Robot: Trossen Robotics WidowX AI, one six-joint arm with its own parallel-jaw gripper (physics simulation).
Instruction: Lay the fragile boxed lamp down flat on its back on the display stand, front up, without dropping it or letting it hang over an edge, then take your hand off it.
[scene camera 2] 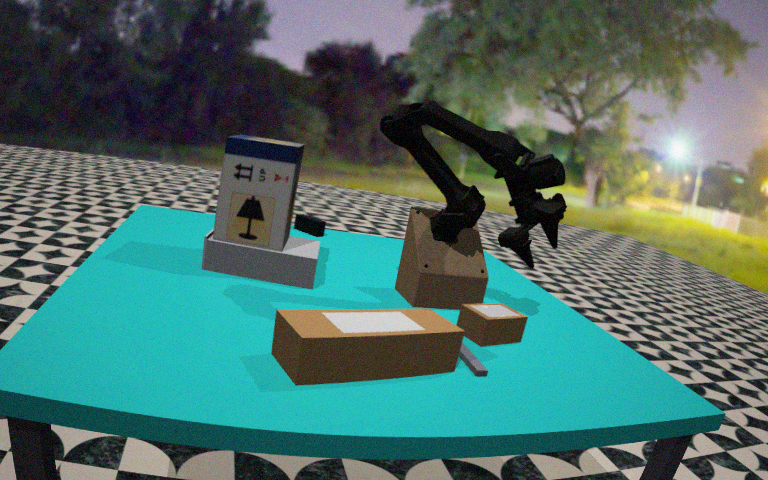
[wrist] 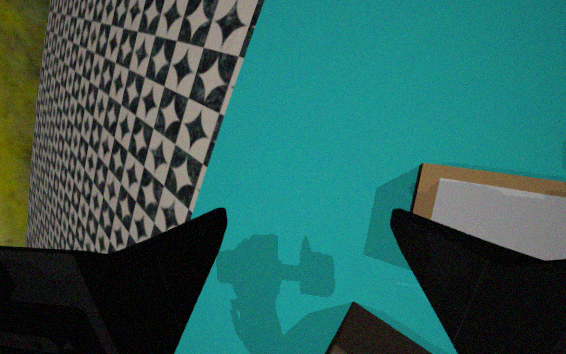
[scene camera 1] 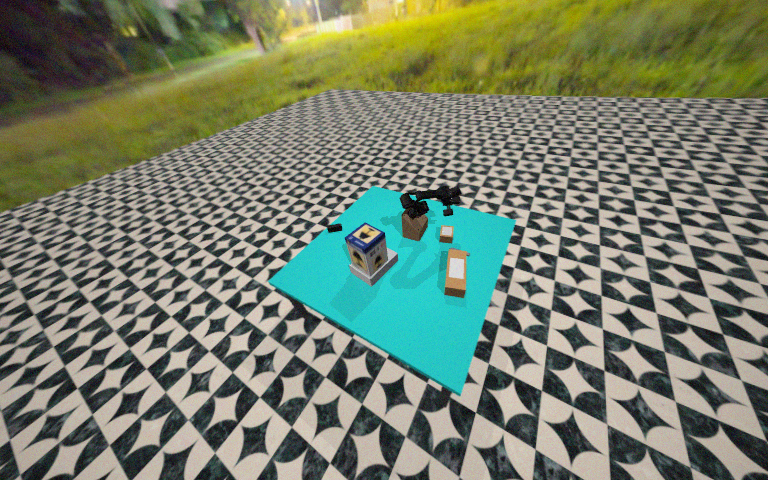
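Seen in the pictures: gripper, between the fingertips: [scene camera 2: 544,257] [wrist: 307,216] [scene camera 1: 449,207]; arm's base, origin of its link: [scene camera 2: 443,230] [scene camera 1: 411,214].
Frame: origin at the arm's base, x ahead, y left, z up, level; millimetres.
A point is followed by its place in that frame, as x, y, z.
The boxed lamp [scene camera 1: 367,255] {532, -48, 84} [scene camera 2: 257,195] {453, -27, 20} is a tall white box with a blue band at its top and lamp pictures. It stands upright on the display stand [scene camera 1: 391,259] {365, 7, -102} [scene camera 2: 261,267] {423, -6, -140}, a low grey-white block; part of the stand's top shows beside it. My gripper [scene camera 1: 451,207] {-148, 231, 11} [scene camera 2: 543,256] {-148, 231, 11} [wrist: 307,216] {-148, 231, 11} is open and empty, fingers wide apart and pointing down. It is in the air above the table, on the far side of the arm's base from the lamp box. The lamp box and stand do not show in the wrist view.
A small brown box [scene camera 1: 446,234] {-3, 261, -113} [scene camera 2: 492,325] {-4, 307, -124} [wrist: 492,215] {-43, 263, -111} lies near the arm's base [scene camera 1: 414,226] {68, 48, -47} [scene camera 2: 441,271] {25, 85, -81}. A long brown box [scene camera 1: 455,274] {336, 410, -90} [scene camera 2: 368,348] {309, 465, -112} lies farther off, beside a grey bar [scene camera 2: 473,360] {79, 402, -159}. A black block [scene camera 1: 334,228] {217, -568, -136} [scene camera 2: 309,225] {208, -556, -142} is behind the stand in scene camera 2.
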